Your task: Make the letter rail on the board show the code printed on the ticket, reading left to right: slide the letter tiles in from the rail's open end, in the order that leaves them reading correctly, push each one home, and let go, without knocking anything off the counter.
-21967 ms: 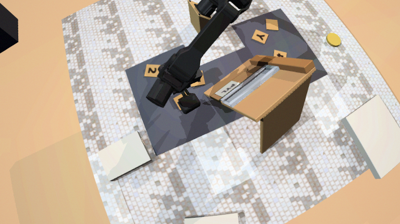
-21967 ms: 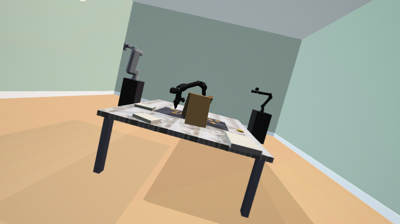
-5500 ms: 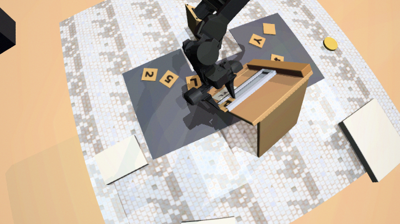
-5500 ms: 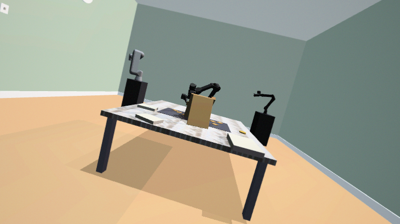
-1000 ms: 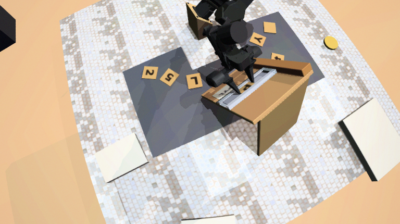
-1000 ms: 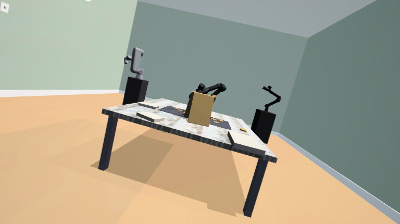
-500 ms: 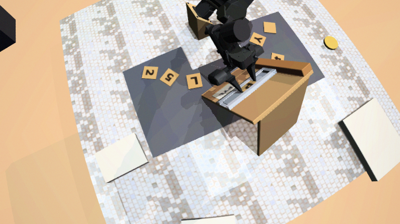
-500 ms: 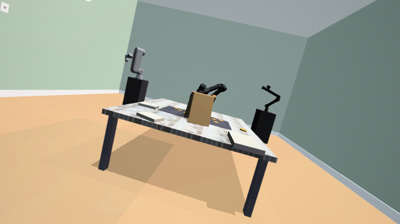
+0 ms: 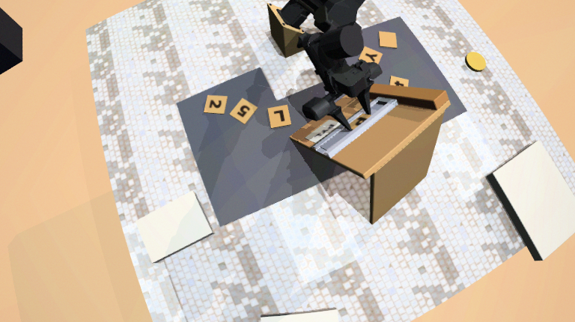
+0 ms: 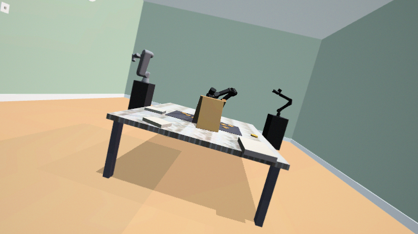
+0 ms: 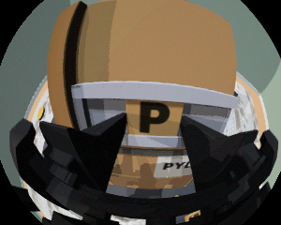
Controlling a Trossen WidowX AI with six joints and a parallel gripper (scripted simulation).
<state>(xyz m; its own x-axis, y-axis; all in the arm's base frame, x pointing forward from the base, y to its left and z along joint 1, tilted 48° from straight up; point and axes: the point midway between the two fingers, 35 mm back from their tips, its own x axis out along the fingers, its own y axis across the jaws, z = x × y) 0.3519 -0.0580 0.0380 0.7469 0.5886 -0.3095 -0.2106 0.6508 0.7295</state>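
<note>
Now: the white ticket 4 cm behind my gripper tip, 6 cm to the right of it and 7 cm below it. Round my gripper tip: L tile 16 cm behind, 13 cm to the right, 16 cm below; P tile right at my gripper tip; dark mat 17 cm behind, 16 cm below.
</note>
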